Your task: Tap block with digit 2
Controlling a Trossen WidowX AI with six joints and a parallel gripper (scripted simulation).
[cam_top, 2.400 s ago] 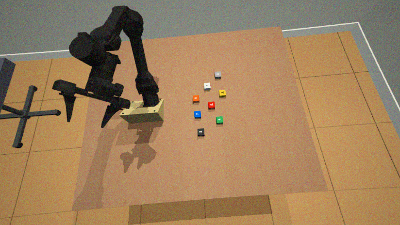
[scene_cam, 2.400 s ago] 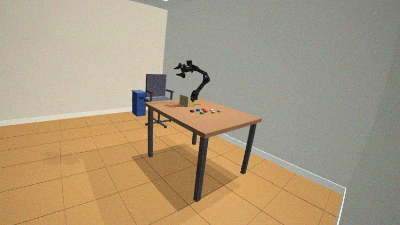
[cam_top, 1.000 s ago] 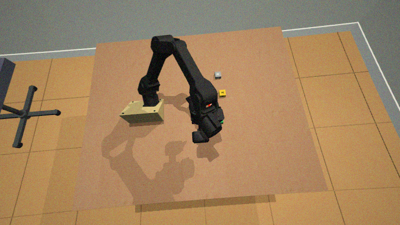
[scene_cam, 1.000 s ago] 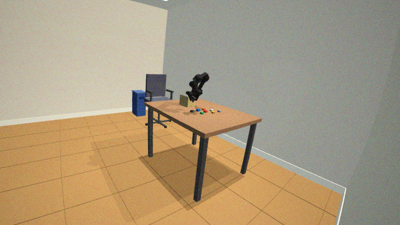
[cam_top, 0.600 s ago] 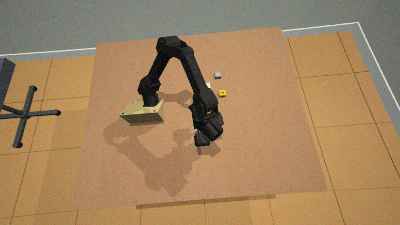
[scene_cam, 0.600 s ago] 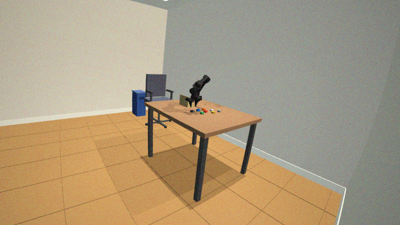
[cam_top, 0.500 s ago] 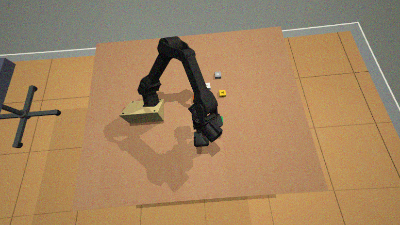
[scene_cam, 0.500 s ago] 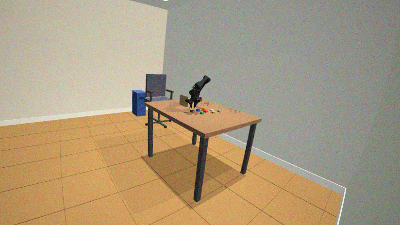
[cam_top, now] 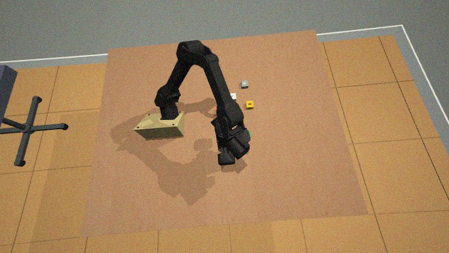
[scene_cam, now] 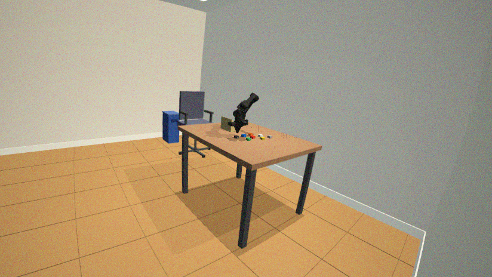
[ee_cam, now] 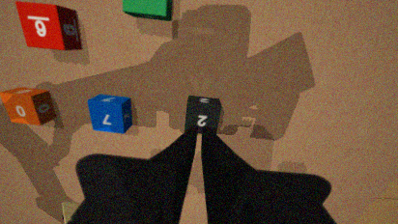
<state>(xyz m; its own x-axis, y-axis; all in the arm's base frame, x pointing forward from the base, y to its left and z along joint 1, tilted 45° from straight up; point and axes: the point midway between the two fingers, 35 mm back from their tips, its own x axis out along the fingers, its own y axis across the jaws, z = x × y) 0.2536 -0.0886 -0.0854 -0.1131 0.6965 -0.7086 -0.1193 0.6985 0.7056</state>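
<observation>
Right now the blue block is 90 mm to the left of my gripper tip, 30 mm below it and 20 mm behind it. Round my gripper tip: red block 140 mm to the left, 50 mm ahead, 30 mm below; then orange block 170 mm to the left, 40 mm behind, 30 mm below; then green block 90 mm ahead, 60 mm to the left, 30 mm below.
</observation>
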